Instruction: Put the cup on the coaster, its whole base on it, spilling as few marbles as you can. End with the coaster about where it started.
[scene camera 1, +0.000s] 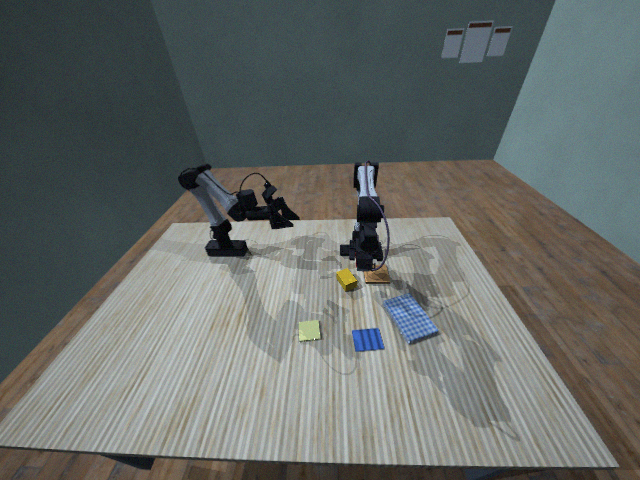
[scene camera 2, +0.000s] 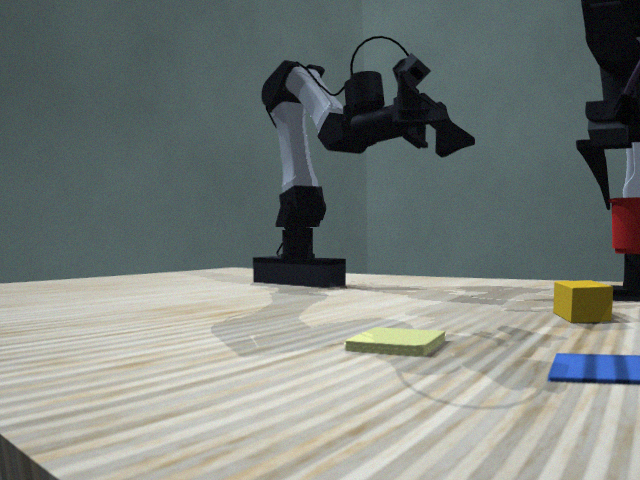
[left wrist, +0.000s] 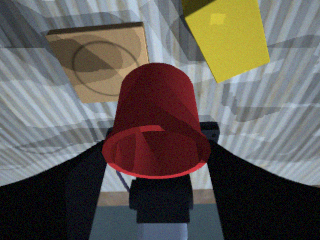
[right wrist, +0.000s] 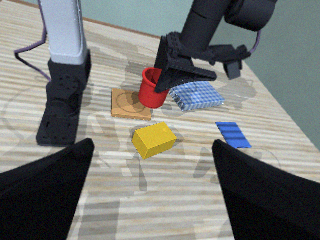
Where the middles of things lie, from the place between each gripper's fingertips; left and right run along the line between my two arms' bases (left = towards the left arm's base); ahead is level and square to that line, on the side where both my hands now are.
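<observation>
My left hand is 70 mm to the left of the yellow block (scene camera 2: 575, 301), 20 mm short of it and 120 mm above it. Counted from my left hand, the blue checked book-like block (scene camera 1: 413, 323) is 160 mm to the left, 200 mm ahead and 130 mm below; the red cup (left wrist: 156, 134) is 30 mm below.
From my right hand (scene camera 2: 461, 128), the red cup is 280 mm to the left, 80 mm ahead and 150 mm below; the yellow block 210 mm to the left, 100 mm ahead and 250 mm below; the blue checked book-like block 440 mm to the left, 280 mm ahead and 260 mm below.
</observation>
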